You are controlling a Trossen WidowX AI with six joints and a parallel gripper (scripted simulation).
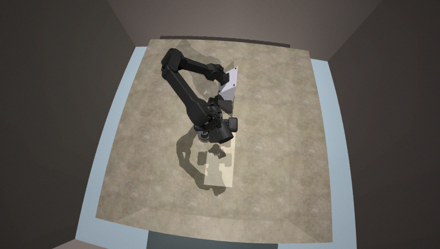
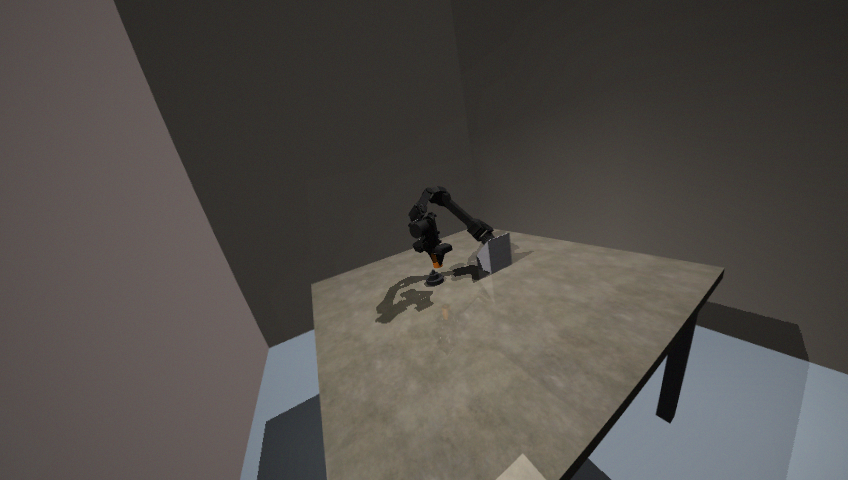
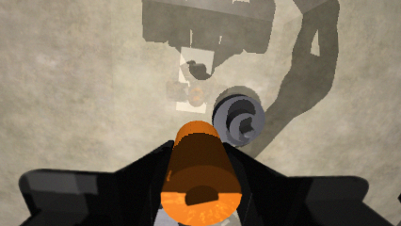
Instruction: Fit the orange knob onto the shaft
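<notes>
The pedestal lies 8 cm below my gripper tip, 7 cm to the right of it and 1 cm behind it. From my gripper tip the other things lie so: orange knob (2 cm above).
</notes>
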